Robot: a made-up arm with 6 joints.
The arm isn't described. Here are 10 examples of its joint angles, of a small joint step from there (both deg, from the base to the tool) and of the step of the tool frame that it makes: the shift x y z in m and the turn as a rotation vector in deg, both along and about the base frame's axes.
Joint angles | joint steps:
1: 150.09 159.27 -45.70 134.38 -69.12 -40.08 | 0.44 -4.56 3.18 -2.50 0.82 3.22
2: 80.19 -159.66 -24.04 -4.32 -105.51 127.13 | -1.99 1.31 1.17 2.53 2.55 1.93
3: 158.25 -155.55 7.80 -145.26 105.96 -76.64 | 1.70 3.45 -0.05 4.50 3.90 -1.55
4: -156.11 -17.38 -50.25 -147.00 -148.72 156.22 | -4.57 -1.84 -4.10 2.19 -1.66 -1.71
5: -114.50 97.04 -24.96 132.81 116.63 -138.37 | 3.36 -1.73 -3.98 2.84 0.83 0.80
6: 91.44 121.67 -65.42 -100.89 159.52 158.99 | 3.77 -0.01 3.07 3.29 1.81 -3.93
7: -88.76 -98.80 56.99 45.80 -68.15 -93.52 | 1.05 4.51 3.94 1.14 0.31 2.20
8: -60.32 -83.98 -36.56 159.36 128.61 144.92 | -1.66 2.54 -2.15 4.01 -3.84 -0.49
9: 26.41 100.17 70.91 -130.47 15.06 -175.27 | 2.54 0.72 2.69 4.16 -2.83 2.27
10: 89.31 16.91 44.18 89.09 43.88 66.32 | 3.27 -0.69 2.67 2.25 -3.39 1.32
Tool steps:
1: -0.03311 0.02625 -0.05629 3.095 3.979 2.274
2: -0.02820 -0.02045 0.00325 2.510 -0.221 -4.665
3: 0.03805 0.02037 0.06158 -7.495 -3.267 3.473
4: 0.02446 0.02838 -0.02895 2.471 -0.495 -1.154
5: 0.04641 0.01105 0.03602 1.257 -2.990 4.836
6: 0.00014 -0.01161 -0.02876 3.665 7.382 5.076
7: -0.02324 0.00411 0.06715 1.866 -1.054 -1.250
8: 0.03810 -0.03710 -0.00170 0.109 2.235 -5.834
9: -0.01853 0.04402 0.00019 -2.360 -4.972 7.801
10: -0.04303 -0.03357 0.02842 4.275 -1.114 -1.259
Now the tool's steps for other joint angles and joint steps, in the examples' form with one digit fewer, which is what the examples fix.
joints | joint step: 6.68 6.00 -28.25 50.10 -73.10 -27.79 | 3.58 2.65 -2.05 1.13 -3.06 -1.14
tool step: 0.0161 0.0443 -0.0466 -3.32 5.36 1.61
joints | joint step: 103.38 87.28 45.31 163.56 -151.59 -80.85 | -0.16 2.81 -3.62 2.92 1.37 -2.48
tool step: 0.0123 -0.0450 -0.0930 -6.66 -4.15 4.52
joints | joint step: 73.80 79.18 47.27 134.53 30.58 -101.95 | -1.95 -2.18 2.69 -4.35 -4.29 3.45
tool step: 0.0561 0.0003 0.0833 8.61 -2.53 -4.39
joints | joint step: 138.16 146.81 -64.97 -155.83 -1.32 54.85 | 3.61 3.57 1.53 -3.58 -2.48 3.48
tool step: 0.0320 -0.0283 -0.0168 0.60 -0.10 2.99
